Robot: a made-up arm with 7 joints. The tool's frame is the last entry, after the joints. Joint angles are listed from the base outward.
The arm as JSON. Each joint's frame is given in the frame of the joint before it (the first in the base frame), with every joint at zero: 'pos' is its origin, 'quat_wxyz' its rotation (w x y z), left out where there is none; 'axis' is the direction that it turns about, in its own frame. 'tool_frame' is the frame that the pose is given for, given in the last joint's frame.
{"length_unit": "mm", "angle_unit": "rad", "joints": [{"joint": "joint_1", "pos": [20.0, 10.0, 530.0], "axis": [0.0, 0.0, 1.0]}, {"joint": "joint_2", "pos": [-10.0, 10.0, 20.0], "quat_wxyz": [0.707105, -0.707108, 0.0, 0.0], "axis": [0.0, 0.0, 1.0]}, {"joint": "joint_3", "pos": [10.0, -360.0, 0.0], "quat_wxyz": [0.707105, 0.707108, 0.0, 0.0], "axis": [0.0, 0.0, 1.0]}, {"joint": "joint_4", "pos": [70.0, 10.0, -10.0], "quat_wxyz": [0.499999, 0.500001, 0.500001, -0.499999], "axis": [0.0, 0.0, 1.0]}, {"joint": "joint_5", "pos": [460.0, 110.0, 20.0], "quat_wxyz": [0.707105, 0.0, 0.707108, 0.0], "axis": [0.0, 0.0, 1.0]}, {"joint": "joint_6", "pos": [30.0, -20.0, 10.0], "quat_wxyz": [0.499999, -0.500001, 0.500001, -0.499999], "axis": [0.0, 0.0, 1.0]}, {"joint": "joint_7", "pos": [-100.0, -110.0, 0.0], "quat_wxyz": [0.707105, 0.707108, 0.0, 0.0], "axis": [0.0, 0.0, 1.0]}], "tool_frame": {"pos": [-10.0, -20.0, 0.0], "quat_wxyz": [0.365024, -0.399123, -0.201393, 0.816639]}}
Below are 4 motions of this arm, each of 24 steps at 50 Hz.
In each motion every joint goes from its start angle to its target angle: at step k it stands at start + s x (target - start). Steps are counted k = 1, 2, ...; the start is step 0. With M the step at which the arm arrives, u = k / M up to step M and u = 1 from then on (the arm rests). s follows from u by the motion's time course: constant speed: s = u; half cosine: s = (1 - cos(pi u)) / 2; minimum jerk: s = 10 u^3 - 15 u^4 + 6 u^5.
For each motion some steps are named. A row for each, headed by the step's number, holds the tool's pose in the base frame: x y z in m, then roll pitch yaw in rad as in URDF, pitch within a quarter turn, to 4 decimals.
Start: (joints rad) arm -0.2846 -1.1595 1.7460 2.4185 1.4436 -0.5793 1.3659
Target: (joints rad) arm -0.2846 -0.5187 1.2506 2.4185 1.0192 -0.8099 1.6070
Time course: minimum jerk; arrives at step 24
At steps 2, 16, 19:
2: -0.5978 0.5370 0.9501 -1.2777 -0.1503 -0.6443
16: -0.2825 0.3538 1.3177 -0.9518 0.5333 -0.8427
19: -0.2098 0.3137 1.3558 -0.9086 0.6445 -0.8910

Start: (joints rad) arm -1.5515 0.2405 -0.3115 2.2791 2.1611 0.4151 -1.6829
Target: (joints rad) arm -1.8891 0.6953 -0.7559 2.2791 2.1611 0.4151 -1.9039
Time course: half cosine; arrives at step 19
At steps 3, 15, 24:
3: -0.1900 -0.6099 1.2522 -0.0745 -0.1334 0.9588
15: -0.5168 -0.6142 1.0370 0.4237 -0.1230 0.1952
24: -0.5543 -0.5996 1.0112 0.4923 -0.0987 0.1105

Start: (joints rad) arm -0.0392 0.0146 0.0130 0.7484 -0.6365 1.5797 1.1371
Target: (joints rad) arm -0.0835 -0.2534 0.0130 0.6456 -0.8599 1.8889 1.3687
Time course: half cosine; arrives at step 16
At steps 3, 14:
3: 0.4579 -0.0740 0.4938 1.8023 0.3641 0.2182
14: 0.3965 -0.1183 0.5853 1.3718 0.3324 -0.0581

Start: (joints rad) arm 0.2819 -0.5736 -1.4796 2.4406 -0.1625 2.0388 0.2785
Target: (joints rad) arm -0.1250 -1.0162 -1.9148 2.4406 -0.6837 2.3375 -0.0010
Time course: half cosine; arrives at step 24
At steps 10, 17, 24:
10: -0.4601 -0.4735 1.0114 2.7317 -0.9007 -1.2036
17: -0.6734 -0.3217 0.8112 2.9245 -0.5846 -1.5744
24: -0.7341 -0.2260 0.7170 3.0061 -0.4282 -1.7042

